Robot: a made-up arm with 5 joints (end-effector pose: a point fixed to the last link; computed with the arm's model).
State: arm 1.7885 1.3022 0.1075 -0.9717 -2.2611
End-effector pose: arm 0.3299 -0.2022 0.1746 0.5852 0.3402 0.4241 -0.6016
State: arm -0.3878 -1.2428 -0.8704 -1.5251 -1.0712
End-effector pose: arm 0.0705 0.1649 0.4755 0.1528 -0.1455 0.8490 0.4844
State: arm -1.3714 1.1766 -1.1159 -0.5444 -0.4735
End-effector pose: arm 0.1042 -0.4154 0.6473 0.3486 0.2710 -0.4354 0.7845
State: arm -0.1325 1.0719 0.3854 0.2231 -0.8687
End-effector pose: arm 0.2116 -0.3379 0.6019 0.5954 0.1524 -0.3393 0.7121
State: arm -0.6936 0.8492 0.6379 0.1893 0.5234
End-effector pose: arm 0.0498 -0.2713 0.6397 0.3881 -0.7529 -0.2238 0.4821
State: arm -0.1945 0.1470 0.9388 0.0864 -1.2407
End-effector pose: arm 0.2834 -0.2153 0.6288 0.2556 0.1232 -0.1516 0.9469
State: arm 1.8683 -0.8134 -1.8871 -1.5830 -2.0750
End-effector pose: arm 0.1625 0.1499 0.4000 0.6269 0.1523 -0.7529 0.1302
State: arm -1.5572 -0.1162 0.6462 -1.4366 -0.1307
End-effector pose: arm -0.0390 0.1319 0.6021 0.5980 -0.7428 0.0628 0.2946
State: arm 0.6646 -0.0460 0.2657 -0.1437 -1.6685
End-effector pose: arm 0.4350 -0.1488 0.4322 0.2232 0.8446 0.1946 0.4460
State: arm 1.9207 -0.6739 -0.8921 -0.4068 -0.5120
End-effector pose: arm 0.1578 0.1049 0.1521 0.4208 -0.8726 -0.2477 -0.0090
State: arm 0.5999 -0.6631 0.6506 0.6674 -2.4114
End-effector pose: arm 0.3855 -0.1028 0.3377 0.3883 -0.8345 -0.2584 -0.2934
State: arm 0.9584 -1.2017 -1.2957 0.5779 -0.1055
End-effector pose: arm 0.2957 0.0016 0.2400 0.1582 -0.9134 -0.2006 -0.3168
